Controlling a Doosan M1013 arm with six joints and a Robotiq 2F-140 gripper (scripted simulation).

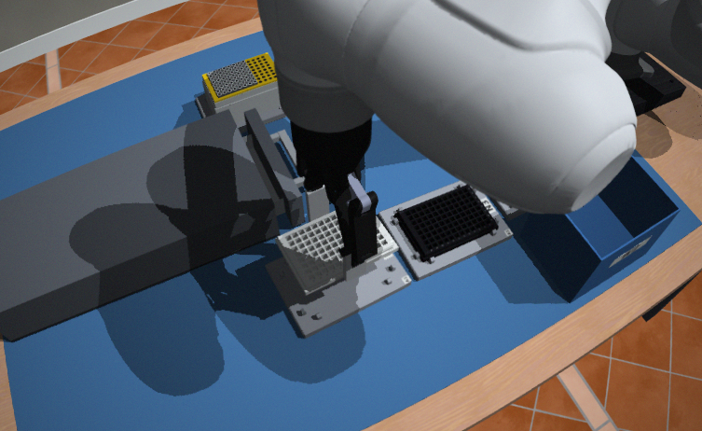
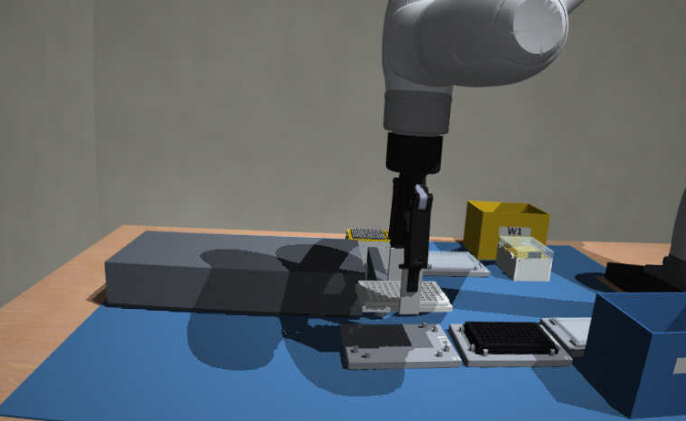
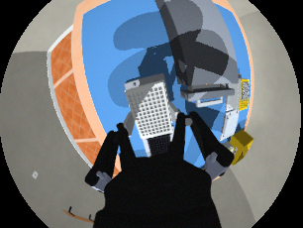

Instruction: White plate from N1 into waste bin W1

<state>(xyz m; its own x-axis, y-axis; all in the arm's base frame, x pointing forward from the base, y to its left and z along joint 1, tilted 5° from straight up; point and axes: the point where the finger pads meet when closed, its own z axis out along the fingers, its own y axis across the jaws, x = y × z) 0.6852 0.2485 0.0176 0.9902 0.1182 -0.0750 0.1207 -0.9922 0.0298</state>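
My gripper is now 100 mm above the work nest N1. The rest, counted from my hand: white plate 20 mm below; then black plate 180 mm behind, 90 mm below, 20 mm to the right; then long grey drawer unit 200 mm ahead, 180 mm to the right, 70 mm below.
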